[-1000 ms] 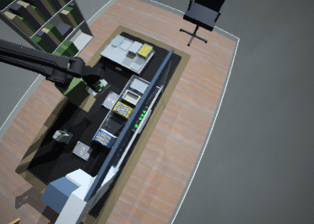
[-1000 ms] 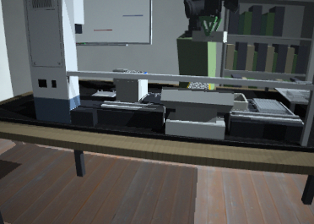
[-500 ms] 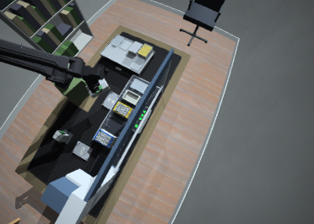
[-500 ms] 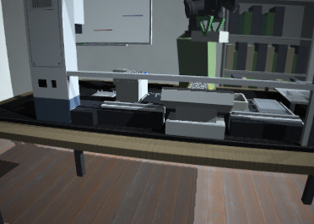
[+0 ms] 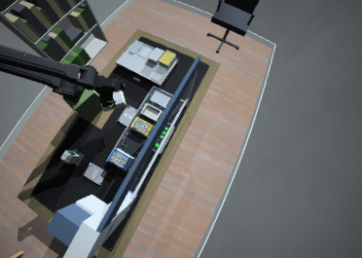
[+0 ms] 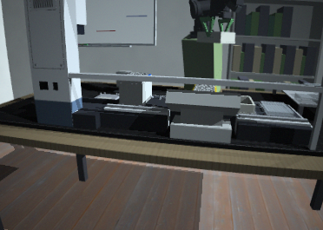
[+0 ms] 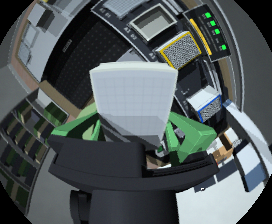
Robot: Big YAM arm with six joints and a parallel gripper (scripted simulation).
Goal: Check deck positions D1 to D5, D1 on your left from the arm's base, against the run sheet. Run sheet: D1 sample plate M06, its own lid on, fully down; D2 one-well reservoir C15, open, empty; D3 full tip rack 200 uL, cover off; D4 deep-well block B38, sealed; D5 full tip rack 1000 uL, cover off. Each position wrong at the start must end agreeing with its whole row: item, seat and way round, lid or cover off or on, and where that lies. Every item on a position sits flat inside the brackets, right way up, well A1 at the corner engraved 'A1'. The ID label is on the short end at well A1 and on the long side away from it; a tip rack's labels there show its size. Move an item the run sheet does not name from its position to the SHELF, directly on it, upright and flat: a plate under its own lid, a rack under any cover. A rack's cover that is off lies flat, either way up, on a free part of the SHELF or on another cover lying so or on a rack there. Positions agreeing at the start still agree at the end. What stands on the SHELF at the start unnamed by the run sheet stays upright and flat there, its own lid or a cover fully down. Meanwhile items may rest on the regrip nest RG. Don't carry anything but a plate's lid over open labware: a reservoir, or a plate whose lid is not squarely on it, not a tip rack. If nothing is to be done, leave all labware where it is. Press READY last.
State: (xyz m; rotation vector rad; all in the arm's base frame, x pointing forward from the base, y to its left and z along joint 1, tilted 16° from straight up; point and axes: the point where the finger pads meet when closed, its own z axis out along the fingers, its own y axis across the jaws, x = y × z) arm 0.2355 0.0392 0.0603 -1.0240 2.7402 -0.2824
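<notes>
My hand is 10 mm above the sealed block. Also, from my hand: reservoir 180 mm ahead, 70 mm to the left, 240 mm below; blue tip rack 120 mm ahead, 300 mm to the right, 180 mm below; yellow tip rack 160 mm ahead, 50 mm to the right, 200 mm below.
</notes>
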